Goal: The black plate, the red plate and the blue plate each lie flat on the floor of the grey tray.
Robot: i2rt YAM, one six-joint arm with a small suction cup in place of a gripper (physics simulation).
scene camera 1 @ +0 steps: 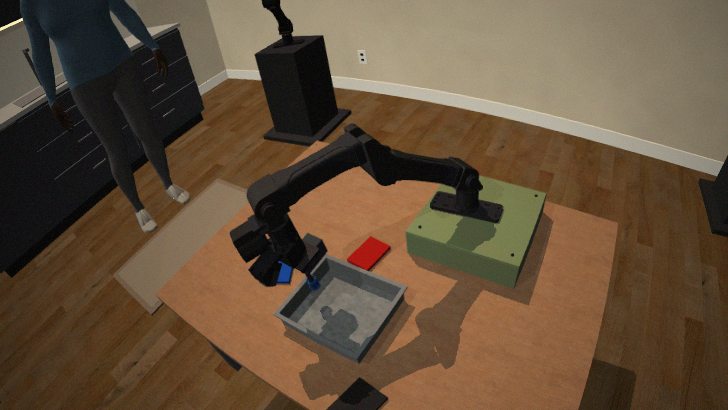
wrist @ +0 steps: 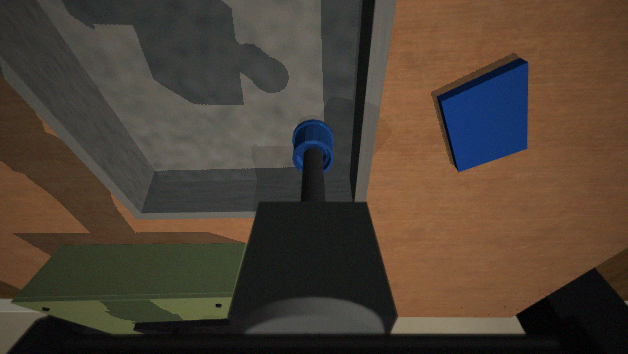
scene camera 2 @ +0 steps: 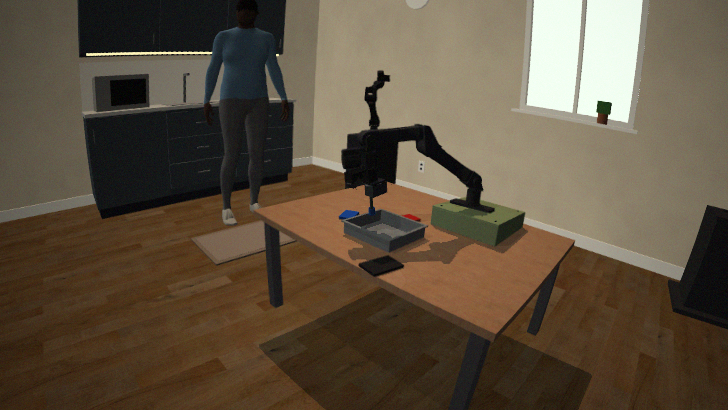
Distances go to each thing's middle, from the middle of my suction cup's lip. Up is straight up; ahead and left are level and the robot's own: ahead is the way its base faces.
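Labels:
Counting from my suction cup, the blue plate (wrist: pixel 485 119) is 7 cm below, 15 cm to the right and 4 cm behind. The grey tray (scene camera 1: pixel 349 311) is 5 cm below my suction cup, 1 cm ahead of it and 8 cm to the left of it. And the red plate (scene camera 1: pixel 372 250), that's 7 cm below my suction cup, 5 cm to the left of it and 19 cm behind it.

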